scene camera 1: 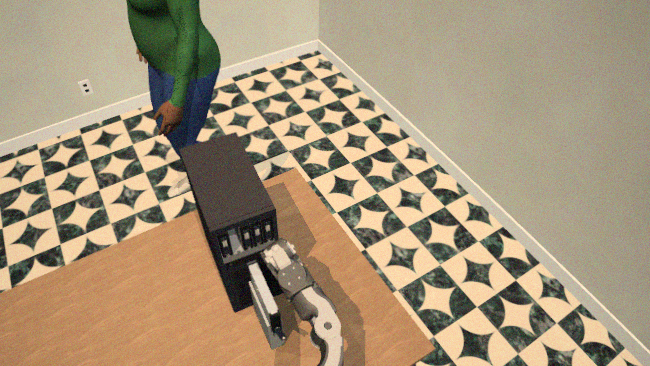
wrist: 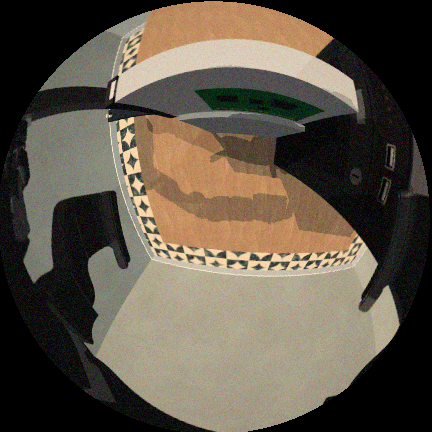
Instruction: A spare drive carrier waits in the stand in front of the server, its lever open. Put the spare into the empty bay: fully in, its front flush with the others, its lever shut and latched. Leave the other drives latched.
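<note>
The spare drive carrier [scene camera 1: 263, 292] [wrist: 240, 56] stands on edge, with a pale top and a green board on its side, in the grey stand [wrist: 245, 124] before the server [scene camera 1: 225, 180] [wrist: 320, 160]. Its black lever [wrist: 70, 97] sticks out from its front end at the left of the wrist view. The empty bay [scene camera 1: 235, 241] is the second from the left, a lighter slot between latched drives. My gripper [scene camera 1: 272, 257] [wrist: 226, 249] is open and empty, beside the carrier's right side and close to the server front. Its fingertips are hard to see in the scene view.
Several drives [scene camera 1: 257, 232] fill the other bays in the server's upper front. The wooden table [scene camera 1: 125, 300] [wrist: 225, 175] carries server and stand; its right edge lies beyond my arm. A person [scene camera 1: 185, 55] in a green top stands behind the server. Round lock and ports [wrist: 390, 156] show on the server front.
</note>
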